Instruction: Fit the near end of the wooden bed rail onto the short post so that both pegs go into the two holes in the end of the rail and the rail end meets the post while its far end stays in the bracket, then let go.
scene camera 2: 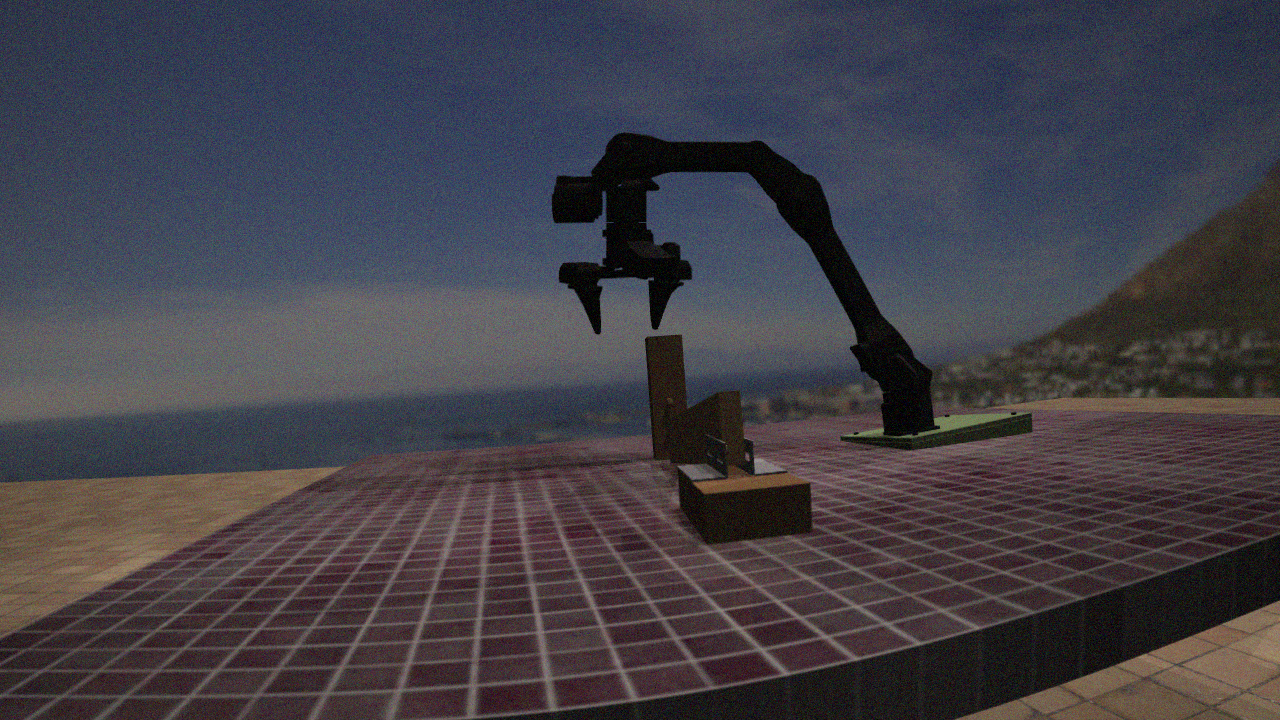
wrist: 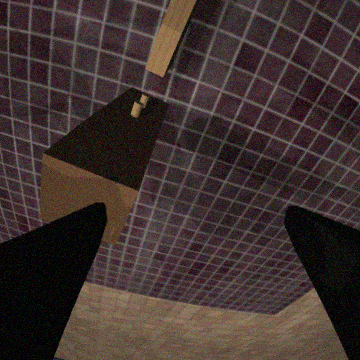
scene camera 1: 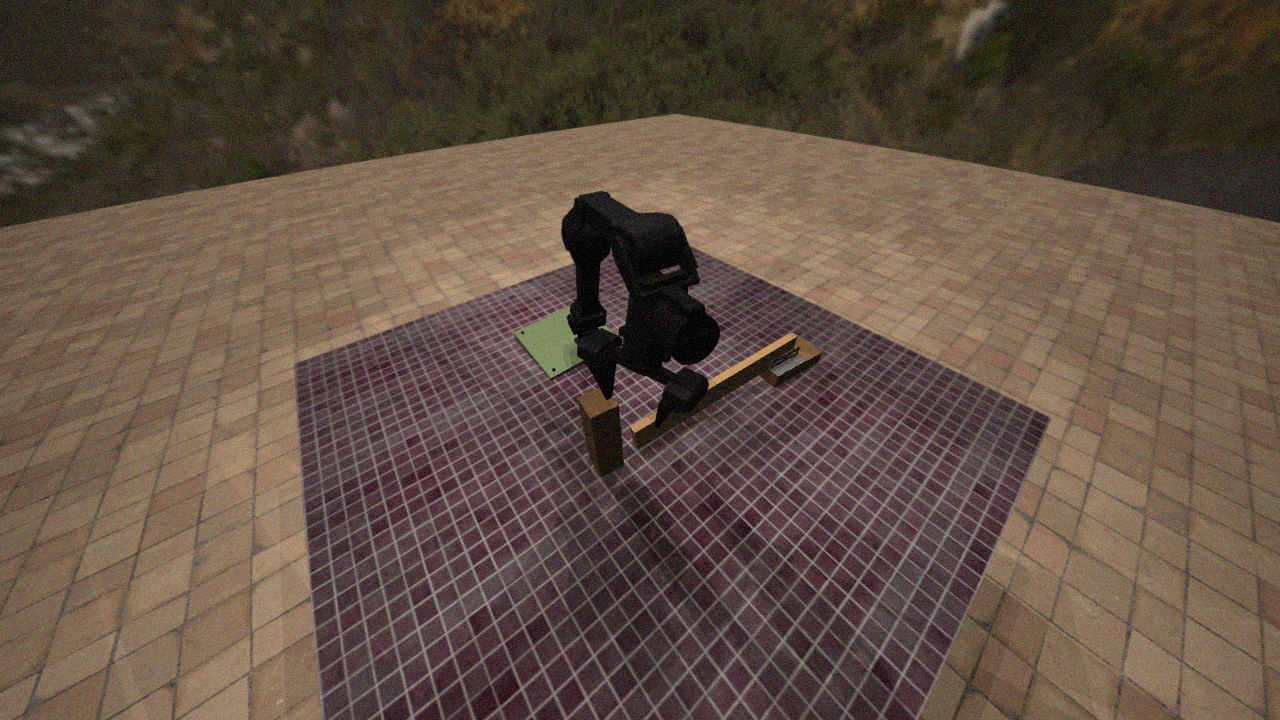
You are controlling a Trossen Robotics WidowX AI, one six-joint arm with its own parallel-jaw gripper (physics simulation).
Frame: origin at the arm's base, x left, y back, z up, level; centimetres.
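Seen in the pictures: gripper, between the fingertips: (scene camera 2: 626,331) (wrist: 197,213) (scene camera 1: 632,412); arm's base, origin of its link: (scene camera 2: 911,431).
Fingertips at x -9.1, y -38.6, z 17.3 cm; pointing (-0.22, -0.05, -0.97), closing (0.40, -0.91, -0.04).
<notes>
Offsets run from my fingertips to a thing's top centre. "spot": to the spot under its first point. Level surfaces: height alone.
The short post {spot: dx -4.5, dy +2.9, dz -7.6 cm} (scene camera 1: 601,440) (scene camera 2: 665,385) (wrist: 107,145) stands upright. Two pegs {spot: dx +0.0, dy +5.4, dz -9.9 cm} (wrist: 136,108) stick out of its dark side, toward the rail. The wooden bed rail (scene camera 1: 738,374) (scene camera 2: 702,431) (wrist: 171,37) has its near end a small gap away from the post and pegs, low near the table. Its far end sits between the metal plates of the bracket (scene camera 1: 794,365) (scene camera 2: 750,510). The holes in the rail end do not show. My gripper (scene camera 1: 635,410) (scene camera 2: 626,330) (wrist: 197,213) is open and empty, pointing down, above the post's top; one finger is near the post.
The purple tiled table {dz -18.9 cm} (scene camera 1: 501,573) (scene camera 2: 375,608) (wrist: 225,165) carries everything. The arm's green base plate (scene camera 1: 547,344) (scene camera 2: 975,428) lies behind the post in scene camera 1. The table's edge and the paved floor (wrist: 175,325) show beyond the fingers in the wrist view.
</notes>
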